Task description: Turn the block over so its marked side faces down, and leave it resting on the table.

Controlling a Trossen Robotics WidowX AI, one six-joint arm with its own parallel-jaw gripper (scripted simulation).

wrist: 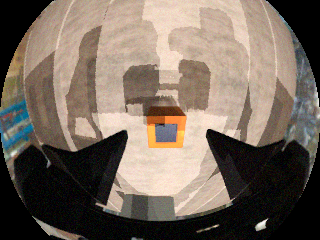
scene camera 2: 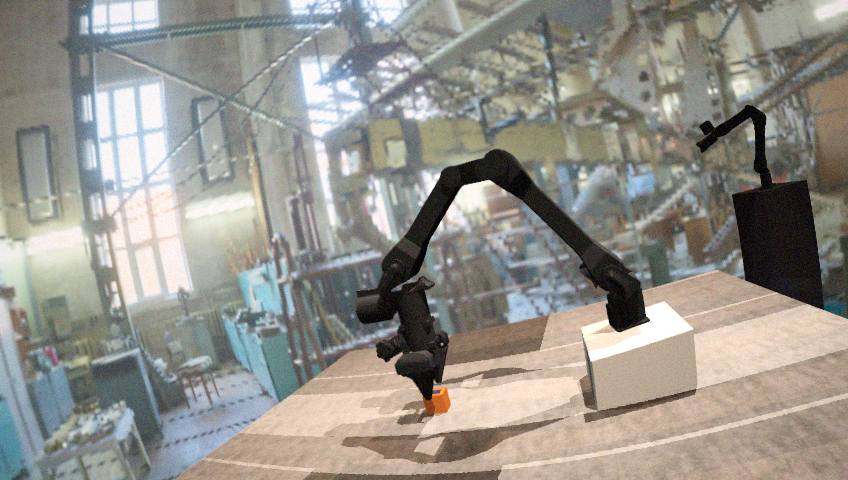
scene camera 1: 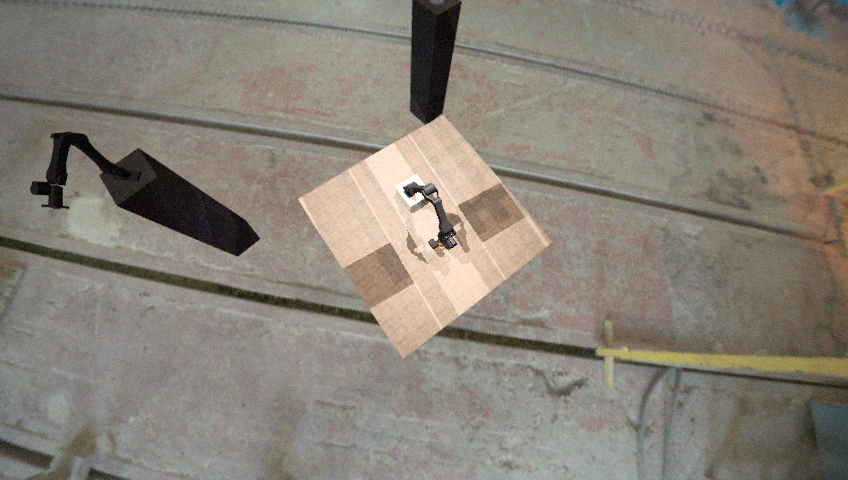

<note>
The gripper (scene camera 2: 434, 390) is open, with nothing in its grasp.
The gripper also shows in the wrist view (wrist: 168, 134).
</note>
